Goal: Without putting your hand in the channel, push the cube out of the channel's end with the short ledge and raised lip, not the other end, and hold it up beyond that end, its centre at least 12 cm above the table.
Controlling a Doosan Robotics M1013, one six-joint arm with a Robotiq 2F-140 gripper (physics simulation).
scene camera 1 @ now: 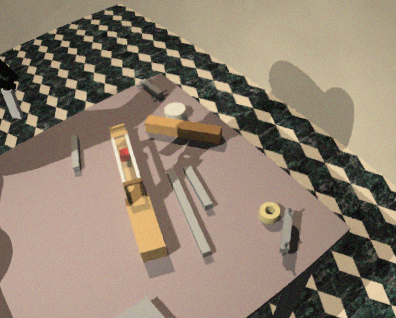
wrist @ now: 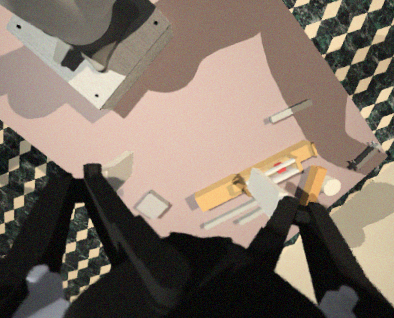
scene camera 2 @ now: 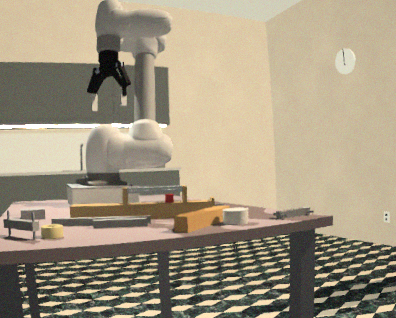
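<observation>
The red cube (scene camera 1: 124, 154) (scene camera 2: 169, 198) (wrist: 280, 168) sits inside the channel, between pale rails on a wooden base. The short ledge with raised lip (scene camera 1: 118, 128) (scene camera 2: 212, 201) (wrist: 310, 149) is at the far end in scene camera 1 and the right end in scene camera 2. The long wooden ledge (scene camera 1: 147, 235) (scene camera 2: 95, 210) (wrist: 212, 197) extends from the other end. My gripper (scene camera 2: 109, 102) (wrist: 192, 170) is open and empty, pointing down high above the table; a pale fingertip (scene camera 1: 11, 102) shows at the left edge of scene camera 1.
An orange-brown block (scene camera 1: 182, 131) (scene camera 2: 200, 218) and a white cylinder (scene camera 1: 175, 111) (scene camera 2: 235, 216) stand near the short-ledge end. Long (scene camera 1: 190, 212) and short (scene camera 1: 198, 187) grey bars lie beside the channel, another bar (scene camera 1: 76, 155) across from them. A yellow ring (scene camera 1: 263, 215) is beside a pronged bar (scene camera 1: 286, 231).
</observation>
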